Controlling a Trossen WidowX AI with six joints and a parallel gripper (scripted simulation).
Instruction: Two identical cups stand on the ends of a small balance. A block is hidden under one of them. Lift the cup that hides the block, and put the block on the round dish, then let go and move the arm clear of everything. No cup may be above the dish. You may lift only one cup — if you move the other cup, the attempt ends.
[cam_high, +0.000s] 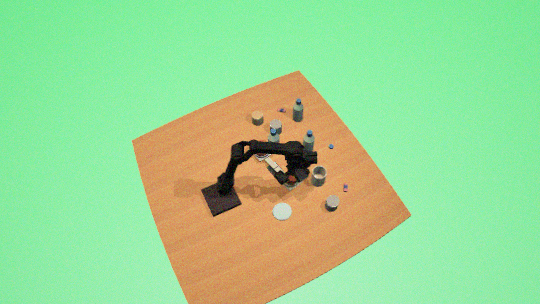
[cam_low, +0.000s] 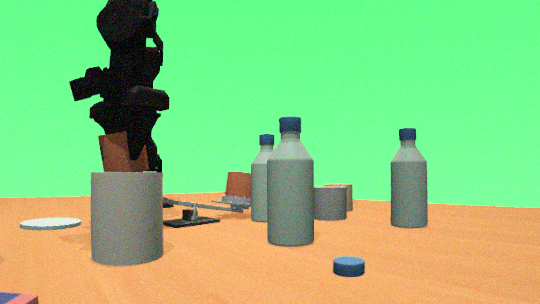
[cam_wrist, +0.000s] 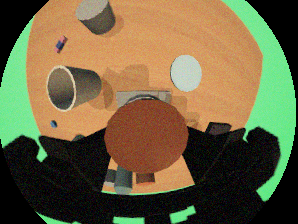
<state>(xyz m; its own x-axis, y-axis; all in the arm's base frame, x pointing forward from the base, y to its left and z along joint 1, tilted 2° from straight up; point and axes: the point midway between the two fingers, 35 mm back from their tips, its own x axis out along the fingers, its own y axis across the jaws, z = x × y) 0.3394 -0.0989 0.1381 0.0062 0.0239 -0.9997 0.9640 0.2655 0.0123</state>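
The small grey block is 3 cm below my gripper tip and 1 cm to the left of it. From my gripper tip the other things lie so: blue cap 32 cm ahead, 15 cm to the left, 11 cm below; grey balance 13 cm to the left, 8 cm below, 4 cm behind; round white dish 11 cm to the right, 11 cm below, 10 cm behind.
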